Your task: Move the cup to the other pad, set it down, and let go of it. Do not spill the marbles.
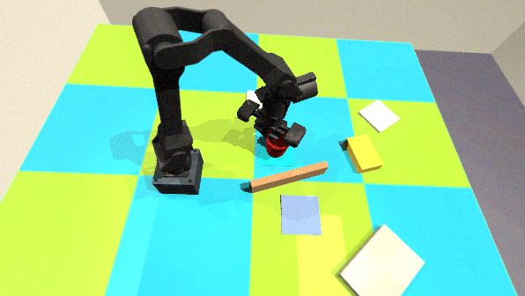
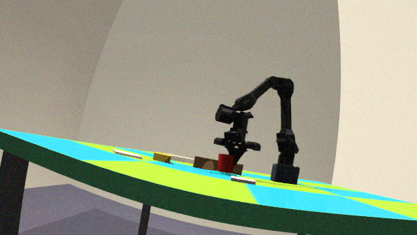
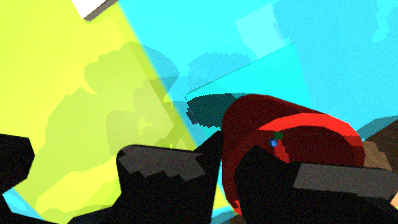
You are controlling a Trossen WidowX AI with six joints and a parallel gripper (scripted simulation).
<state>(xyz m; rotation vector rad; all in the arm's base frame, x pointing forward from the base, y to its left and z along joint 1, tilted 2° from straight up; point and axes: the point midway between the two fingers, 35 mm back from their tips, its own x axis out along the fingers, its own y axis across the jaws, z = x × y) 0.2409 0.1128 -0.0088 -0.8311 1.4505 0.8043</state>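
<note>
Now: the green marble 4 cm ahead of my gripper tip, 3 cm to the right of it and 2 cm below it. Also, from my gripper tip: red cup: 3 cm ahead, 2 cm to the right; teal pad: 5 cm below, 3 cm ahead, 2 cm to the right; wooden bar: 11 cm to the right, 6 cm ahead, 3 cm below.
</note>
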